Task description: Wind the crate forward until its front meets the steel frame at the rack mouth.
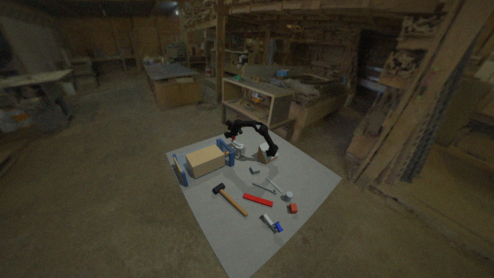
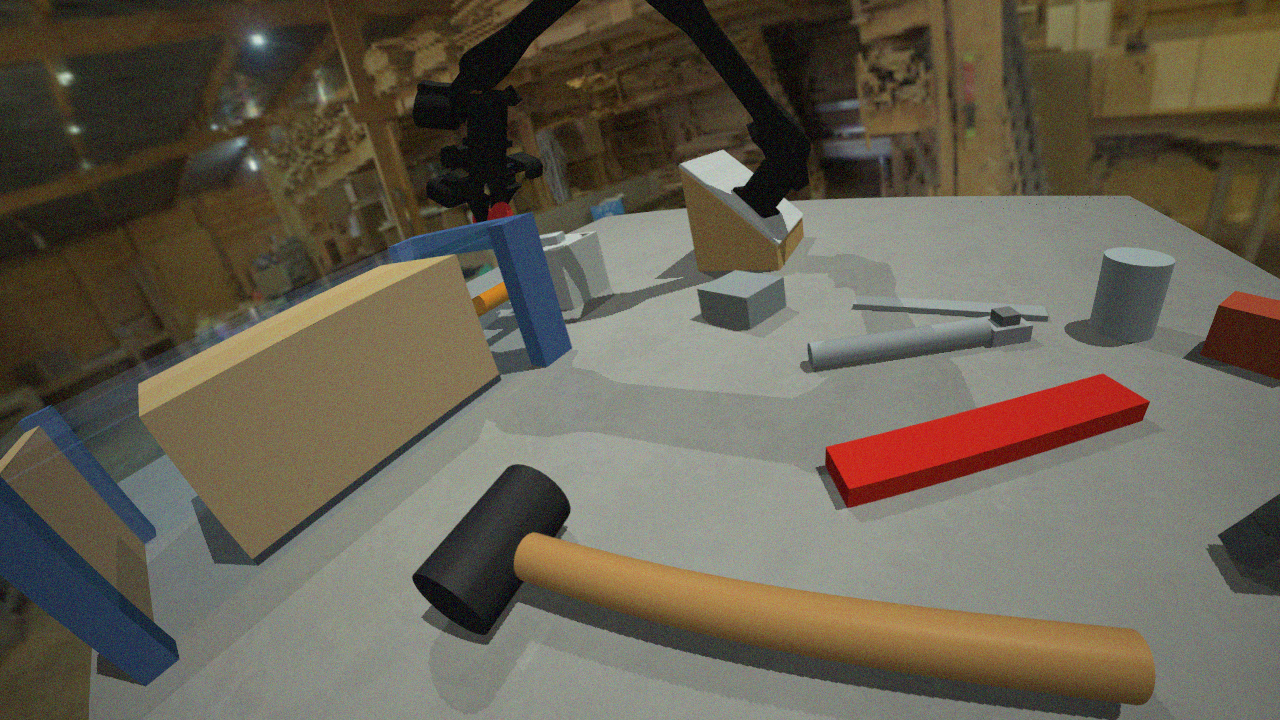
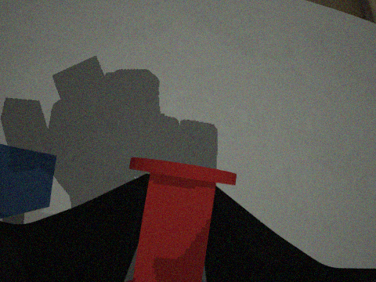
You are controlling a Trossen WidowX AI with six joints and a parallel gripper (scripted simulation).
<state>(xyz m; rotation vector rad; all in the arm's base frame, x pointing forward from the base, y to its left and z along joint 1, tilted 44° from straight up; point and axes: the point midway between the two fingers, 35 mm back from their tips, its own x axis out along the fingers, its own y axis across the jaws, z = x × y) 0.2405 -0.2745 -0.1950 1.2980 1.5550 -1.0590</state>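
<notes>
Now: the winch handle with red knob 50 mm to the left of my gripper tip, 30 mm below it and 10 mm behind it. Also, from my gripper tip: grey block (410 mm to the left, 120 mm below, 20 mm behind); winch (100 mm to the left, 100 mm below, 50 mm behind); flat grey strip (630 mm to the left, 130 mm below, 70 mm behind).
</notes>
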